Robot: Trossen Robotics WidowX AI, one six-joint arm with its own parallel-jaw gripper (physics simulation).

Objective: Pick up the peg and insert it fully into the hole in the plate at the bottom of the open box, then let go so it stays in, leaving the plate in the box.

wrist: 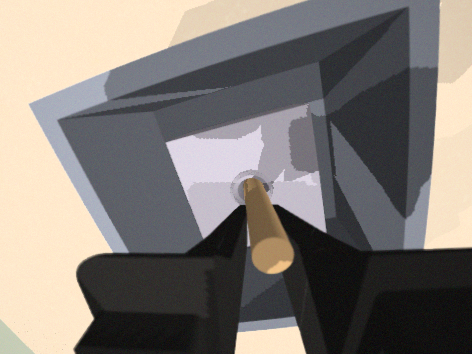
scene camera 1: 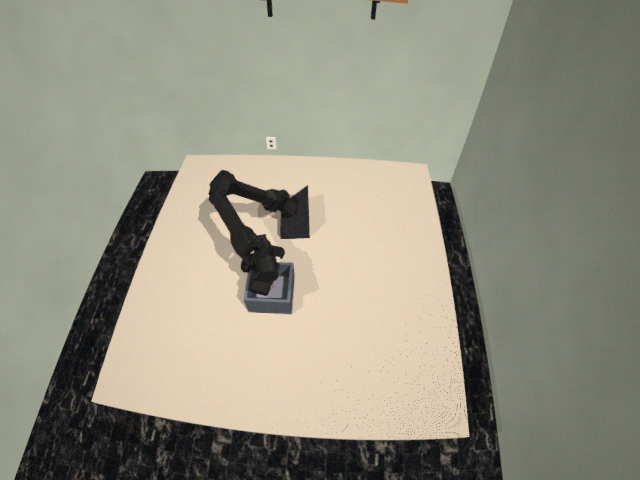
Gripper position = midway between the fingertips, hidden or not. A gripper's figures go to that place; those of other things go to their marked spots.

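A tan peg [wrist: 271,251] sits 7 cm from the lens, and the marked spots on that peg and on a blue-grey box [wrist: 371,81] are 9 cm apart. My gripper [wrist: 258,212] is 11 cm from the lens. Then the box is 12 cm from the lens, and it's the same for a pale plate [wrist: 277,147], 12 cm from the lens.
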